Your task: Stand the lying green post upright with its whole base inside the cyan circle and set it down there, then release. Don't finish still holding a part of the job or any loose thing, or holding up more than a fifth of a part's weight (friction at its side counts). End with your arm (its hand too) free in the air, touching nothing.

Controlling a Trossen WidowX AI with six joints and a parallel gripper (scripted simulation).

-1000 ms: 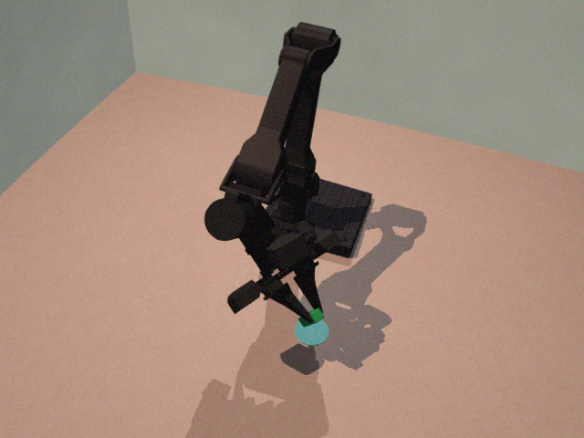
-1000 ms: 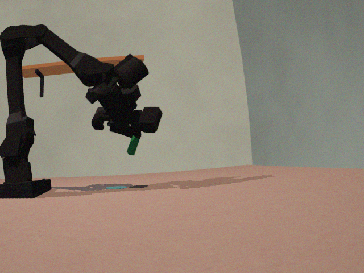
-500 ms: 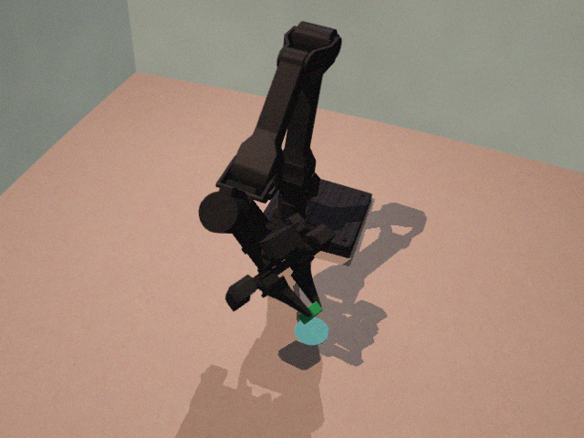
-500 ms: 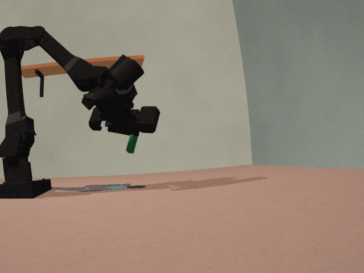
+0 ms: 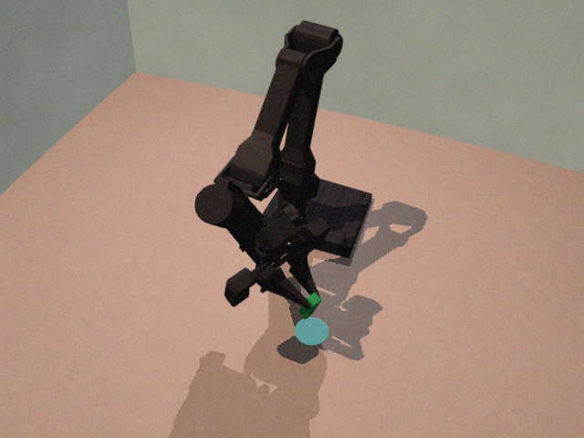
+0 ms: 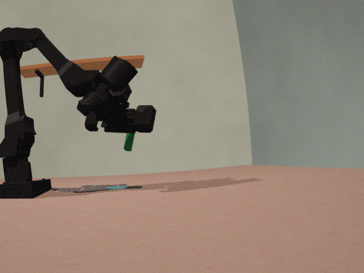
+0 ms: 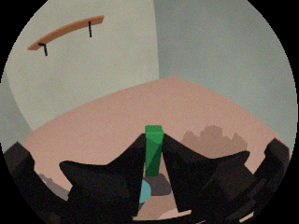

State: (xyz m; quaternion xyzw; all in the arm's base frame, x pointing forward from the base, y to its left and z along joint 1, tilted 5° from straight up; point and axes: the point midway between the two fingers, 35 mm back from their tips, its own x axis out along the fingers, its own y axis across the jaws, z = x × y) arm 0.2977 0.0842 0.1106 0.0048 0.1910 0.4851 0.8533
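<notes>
Now: hand 4 cm past the cyan circle, 2 cm to the right of it and 16 cm above it. The rest, counted from my hand: green post: 1 cm ahead, 2 cm to the left, 3 cm below.
</notes>
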